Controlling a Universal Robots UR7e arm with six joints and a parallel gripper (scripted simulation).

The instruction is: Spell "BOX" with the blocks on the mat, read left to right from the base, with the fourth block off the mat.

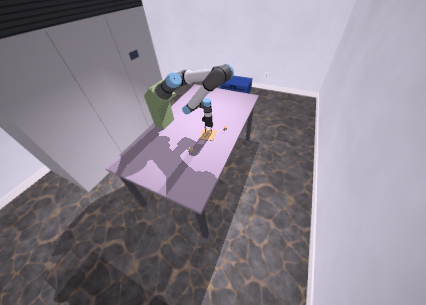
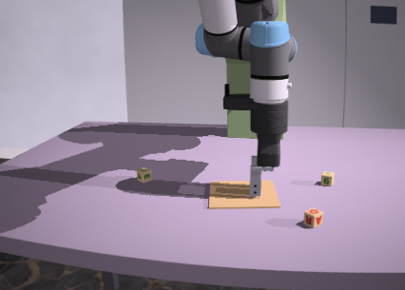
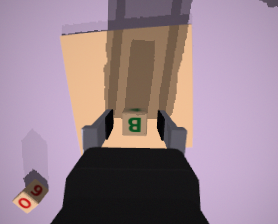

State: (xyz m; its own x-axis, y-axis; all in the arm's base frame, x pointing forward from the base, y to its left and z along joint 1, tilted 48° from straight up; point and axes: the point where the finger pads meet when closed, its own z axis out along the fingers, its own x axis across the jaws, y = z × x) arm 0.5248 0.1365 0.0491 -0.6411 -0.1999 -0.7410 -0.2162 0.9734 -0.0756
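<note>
Now: the mat 1 cm ahead of my hand, 2 cm to the right of it and 2 cm below it.
</note>
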